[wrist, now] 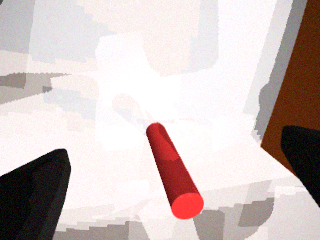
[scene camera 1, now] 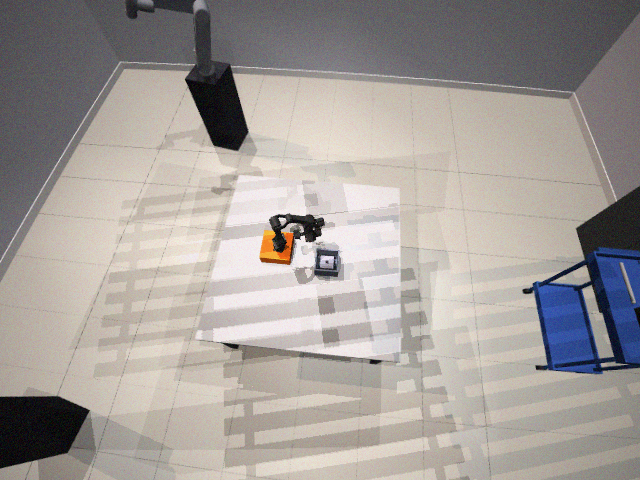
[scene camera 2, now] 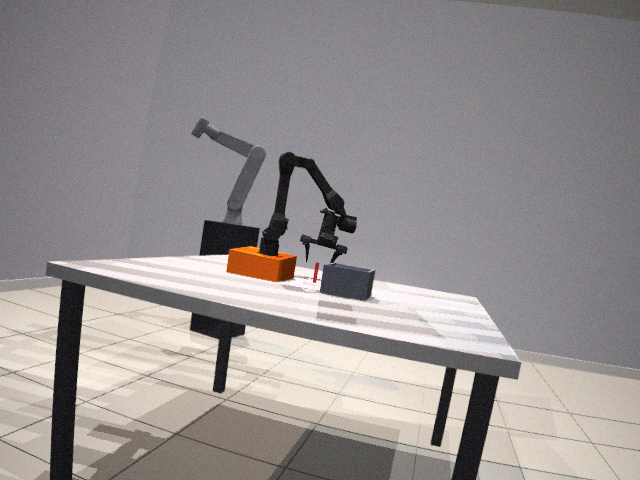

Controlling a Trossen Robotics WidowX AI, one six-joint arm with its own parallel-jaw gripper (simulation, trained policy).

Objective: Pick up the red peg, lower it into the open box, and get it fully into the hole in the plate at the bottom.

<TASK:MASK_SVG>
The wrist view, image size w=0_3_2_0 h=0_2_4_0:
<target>gripper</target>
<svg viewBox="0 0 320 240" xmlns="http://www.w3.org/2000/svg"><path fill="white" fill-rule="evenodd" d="M67 149L52 149L52 151L45 153L45 155L37 157L37 159L29 161L29 163L25 163L21 167L0 176L0 240L53 239L53 235L56 233L56 225L59 224L60 213L64 208L69 181L71 181L69 179L69 176L71 176L71 161L69 161ZM285 125L281 129L281 151L284 152L288 163L292 165L293 172L296 173L301 183L304 184L304 188L308 189L309 195L313 197L313 200L320 207L320 131L299 127L299 125Z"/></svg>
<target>red peg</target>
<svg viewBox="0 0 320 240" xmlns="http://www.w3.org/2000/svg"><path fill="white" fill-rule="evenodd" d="M149 124L147 129L145 129L145 136L147 136L149 148L151 148L153 160L155 160L169 208L171 208L173 216L176 216L177 219L192 219L192 217L199 215L201 209L203 209L203 197L201 197L199 189L197 189L196 184L193 183L191 176L189 176L187 168L185 168L183 161L181 161L179 153L177 153L175 145L169 139L163 124Z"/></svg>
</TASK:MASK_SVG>
